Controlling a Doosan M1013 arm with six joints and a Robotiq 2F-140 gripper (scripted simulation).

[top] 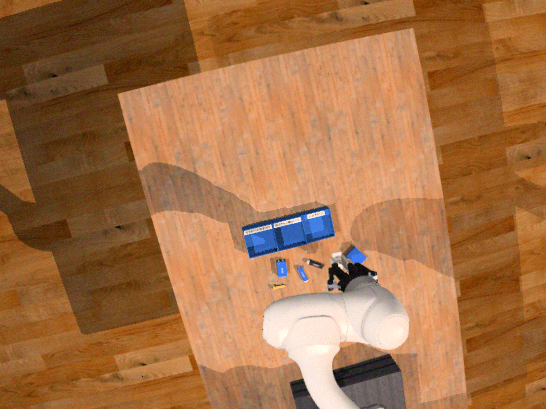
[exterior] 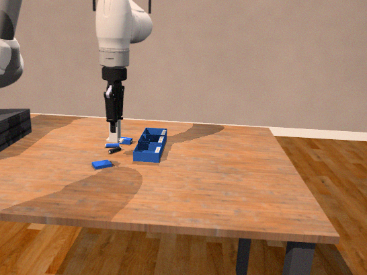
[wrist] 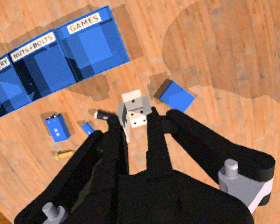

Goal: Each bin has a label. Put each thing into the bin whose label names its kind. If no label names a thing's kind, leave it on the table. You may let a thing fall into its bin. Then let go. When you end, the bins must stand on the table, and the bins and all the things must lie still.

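My gripper is now 17 cm to the right of the small yellow piece, 9 cm above it and 8 cm past it. The rest, counted from my hand: white domino (3 cm below); black cylindrical battery (9 cm below, 5 cm to the left, 2 cm behind); flat blue square (9 cm below, 7 cm to the right, 1 cm behind).
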